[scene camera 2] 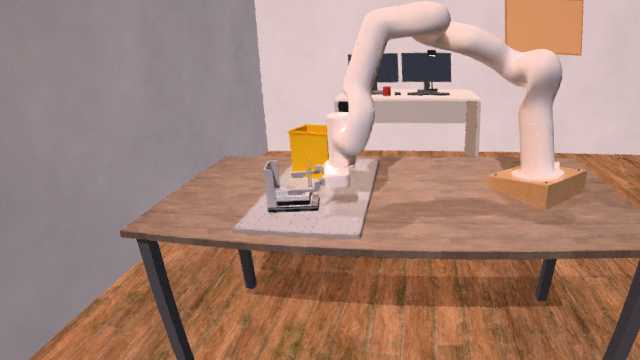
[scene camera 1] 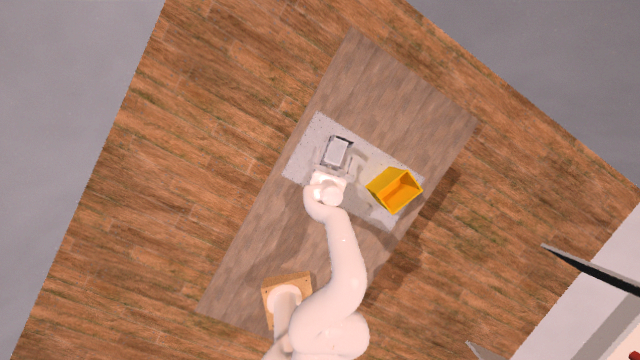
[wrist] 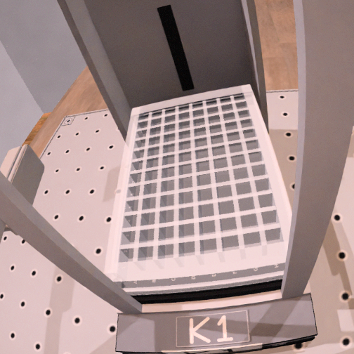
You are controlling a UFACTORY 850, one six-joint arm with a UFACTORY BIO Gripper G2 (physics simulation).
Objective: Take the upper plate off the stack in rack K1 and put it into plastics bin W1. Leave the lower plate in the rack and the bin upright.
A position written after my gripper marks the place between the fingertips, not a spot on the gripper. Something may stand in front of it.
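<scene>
In scene camera 2 I see my gripper (scene camera 2: 289, 183) and a yellow plastics bin W1 (scene camera 2: 307, 142). Scene camera 1 shows me the yellow plastics bin W1 (scene camera 1: 394, 188) as well. The wrist view gives me a clear gridded plate (wrist: 200, 204), a black gridded plate (wrist: 266, 286), a rack back panel (wrist: 215, 46) and a rack post (wrist: 316, 185), while the yellow plastics bin W1 is out of frame in the wrist view.
</scene>
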